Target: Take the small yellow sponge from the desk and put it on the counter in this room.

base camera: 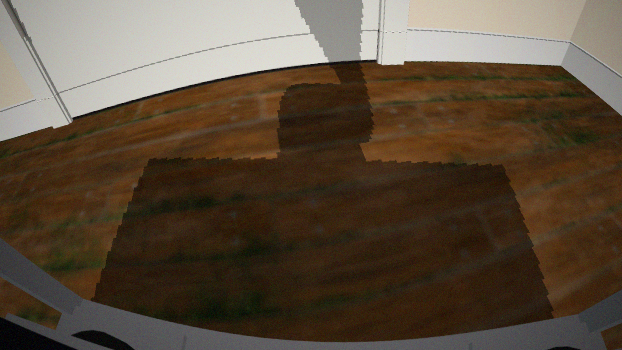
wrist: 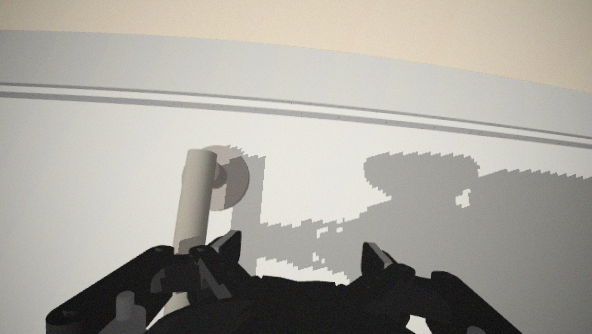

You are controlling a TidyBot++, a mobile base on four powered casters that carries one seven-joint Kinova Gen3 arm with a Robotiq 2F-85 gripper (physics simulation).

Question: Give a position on a white door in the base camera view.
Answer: At 75, 66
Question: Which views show the gripper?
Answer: The wrist view only.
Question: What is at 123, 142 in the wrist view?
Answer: A white door.
